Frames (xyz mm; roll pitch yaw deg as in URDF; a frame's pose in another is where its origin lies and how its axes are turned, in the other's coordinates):
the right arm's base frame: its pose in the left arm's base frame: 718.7 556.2 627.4 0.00 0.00 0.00
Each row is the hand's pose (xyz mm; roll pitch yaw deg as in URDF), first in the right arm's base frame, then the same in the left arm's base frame.
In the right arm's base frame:
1: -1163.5 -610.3 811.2 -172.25 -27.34 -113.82
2: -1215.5 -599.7 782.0 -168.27 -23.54 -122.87
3: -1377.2 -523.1 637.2 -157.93 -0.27 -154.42
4: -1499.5 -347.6 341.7 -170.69 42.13 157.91
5: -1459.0 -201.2 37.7 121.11 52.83 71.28
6: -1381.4 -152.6 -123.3 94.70 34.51 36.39
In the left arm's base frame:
1: -444.8 -54.1 1438.6 -172.25 -27.34 -113.82
2: -496.8 -43.5 1409.4 -168.27 -23.54 -122.87
3: -658.5 33.1 1264.6 -157.93 -0.27 -154.42
4: -780.8 208.6 969.1 -170.69 42.13 157.91
5: -740.3 355.0 665.1 121.11 52.83 71.28
6: -662.7 403.6 504.1 94.70 34.51 36.39

